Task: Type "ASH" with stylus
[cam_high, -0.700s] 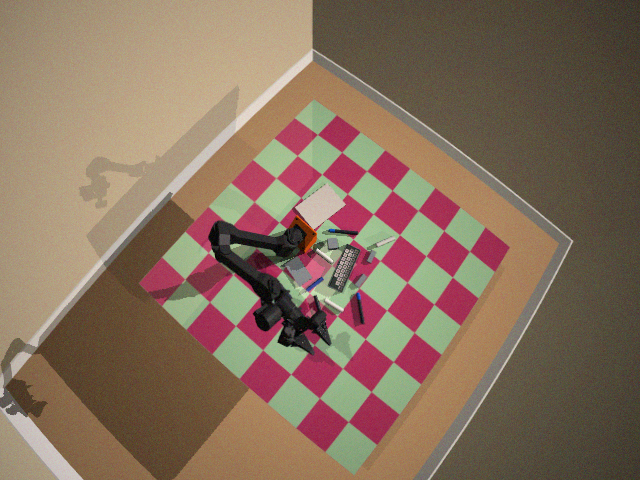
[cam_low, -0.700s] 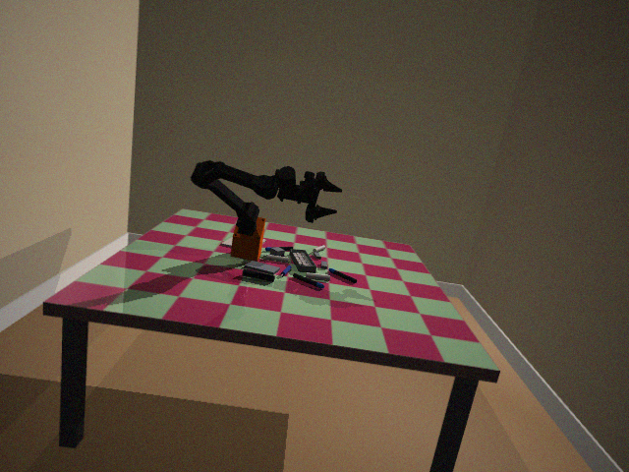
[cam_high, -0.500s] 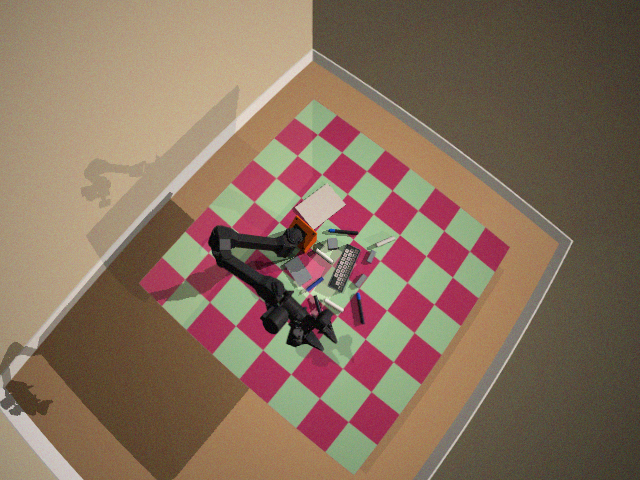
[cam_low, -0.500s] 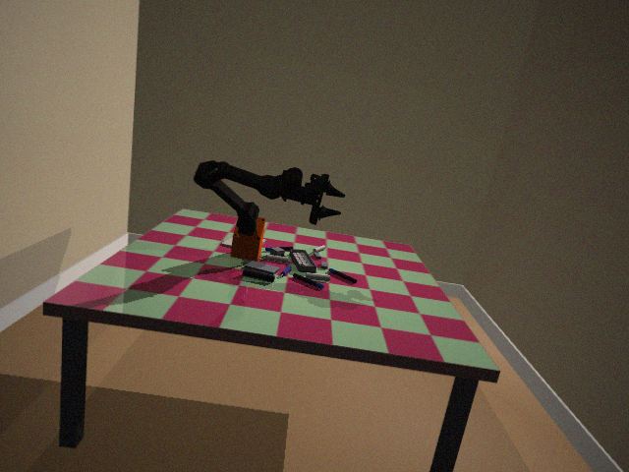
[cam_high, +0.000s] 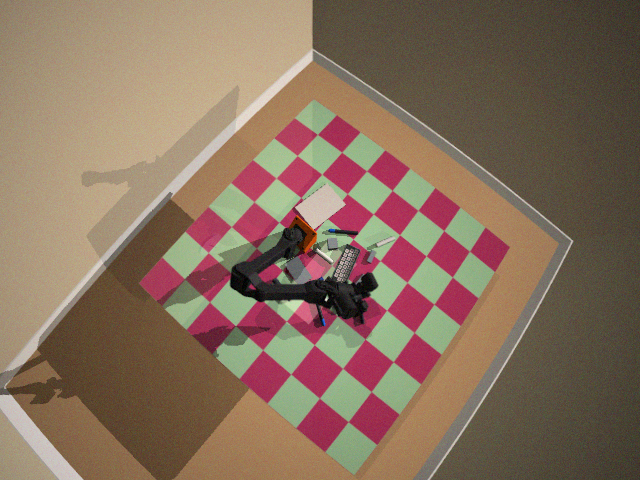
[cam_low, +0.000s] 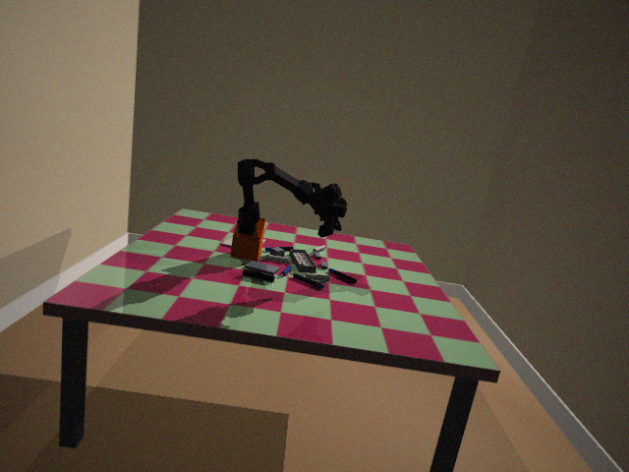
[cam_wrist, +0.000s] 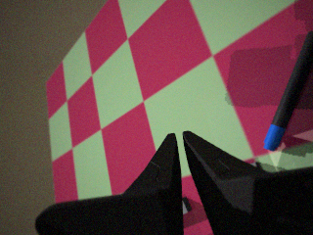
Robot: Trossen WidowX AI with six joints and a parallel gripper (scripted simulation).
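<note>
Right now the H key is 120 mm behind my gripper tip, 30 mm to the left of it and 170 mm below it. The rest, counted from my gripper tip: thin grey tip (190 mm behind, 180 mm to the right, 180 mm below); then blue stylus (190 mm behind, 150 mm to the right, 180 mm below); then A key (120 mm behind, 20 mm to the right, 170 mm below).
</note>
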